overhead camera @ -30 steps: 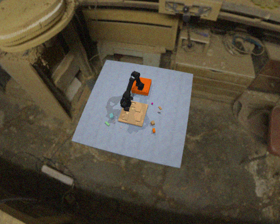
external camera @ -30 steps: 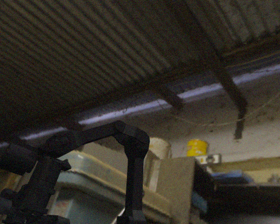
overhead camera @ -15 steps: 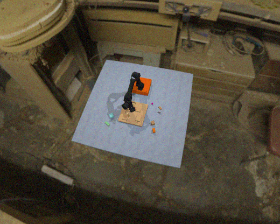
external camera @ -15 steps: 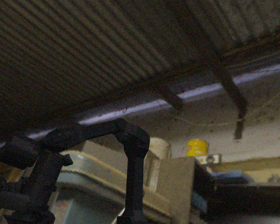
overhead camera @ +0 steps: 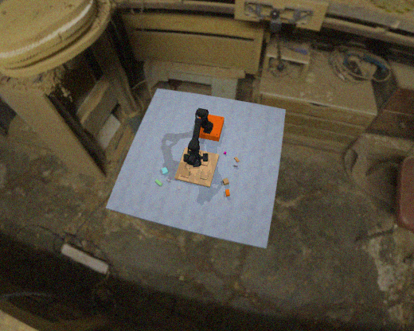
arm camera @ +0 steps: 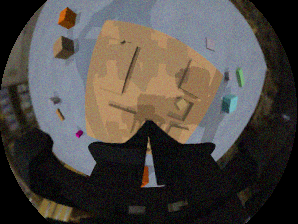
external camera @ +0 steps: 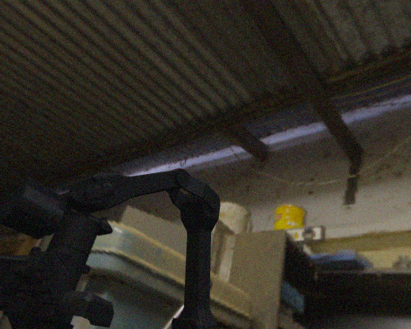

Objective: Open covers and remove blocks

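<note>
My gripper tip is now 10 mm short of the tan puzzle board and 50 mm above it. The rest, counted from my gripper tip: magenta piece: 200 mm behind, 160 mm to the left, 60 mm below; brown block: 40 mm ahead, 270 mm to the left, 50 mm below; cyan block: 150 mm ahead, 230 mm to the right, 60 mm below.
</note>
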